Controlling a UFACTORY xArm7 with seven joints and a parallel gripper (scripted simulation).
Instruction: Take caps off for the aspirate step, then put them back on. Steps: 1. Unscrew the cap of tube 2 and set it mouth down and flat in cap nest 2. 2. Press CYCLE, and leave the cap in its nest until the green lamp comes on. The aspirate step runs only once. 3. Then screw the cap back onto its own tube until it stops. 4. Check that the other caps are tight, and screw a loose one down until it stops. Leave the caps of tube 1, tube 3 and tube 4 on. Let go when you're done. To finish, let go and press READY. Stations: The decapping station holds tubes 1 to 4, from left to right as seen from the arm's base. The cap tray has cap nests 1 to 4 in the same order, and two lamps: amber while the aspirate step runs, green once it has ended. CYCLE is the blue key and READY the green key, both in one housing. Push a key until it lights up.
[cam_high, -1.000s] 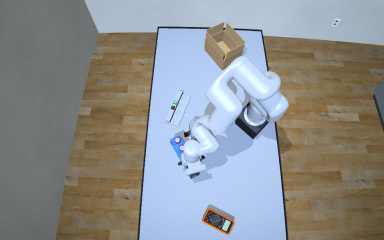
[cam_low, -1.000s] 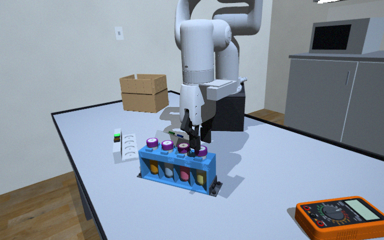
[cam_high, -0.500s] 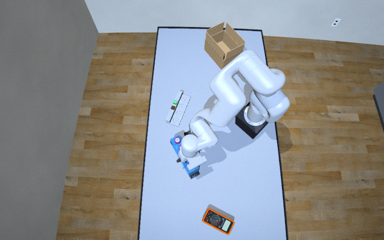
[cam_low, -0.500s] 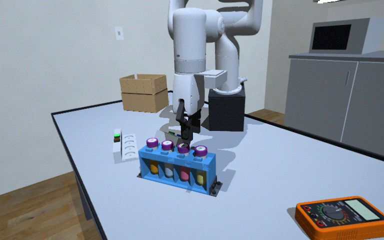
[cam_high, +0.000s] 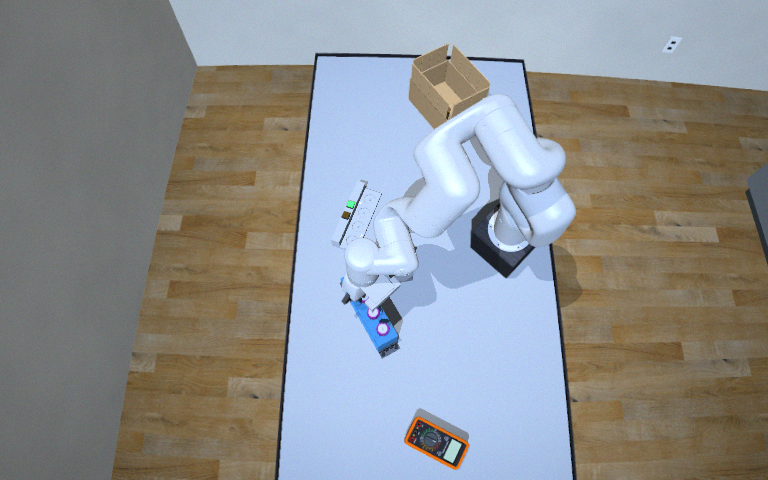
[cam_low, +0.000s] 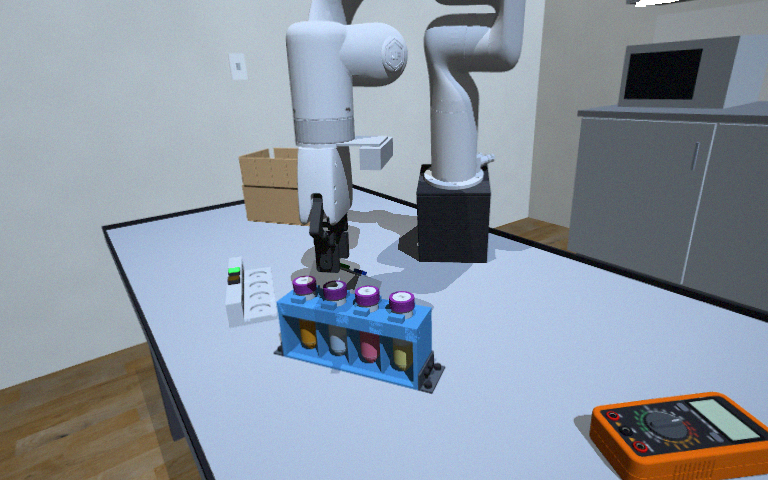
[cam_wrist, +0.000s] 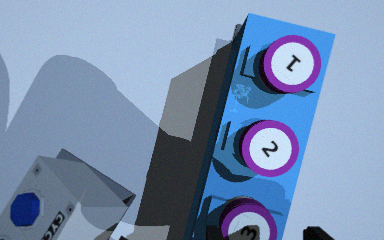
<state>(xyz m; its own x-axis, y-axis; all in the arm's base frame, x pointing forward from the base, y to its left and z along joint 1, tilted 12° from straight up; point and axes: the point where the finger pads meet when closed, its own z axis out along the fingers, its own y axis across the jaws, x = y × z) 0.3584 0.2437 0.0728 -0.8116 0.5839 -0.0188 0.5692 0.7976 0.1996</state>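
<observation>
The cap 3 is 6 cm below my hand. From my hand the other things lie so: cap marked 1 (7 cm behind, 8 cm to the left, 6 cm below); then cap 4 (4 cm ahead, 4 cm to the right, 6 cm below); then purple cap marked 2 (3 cm behind, 4 cm to the left, 6 cm below).
</observation>
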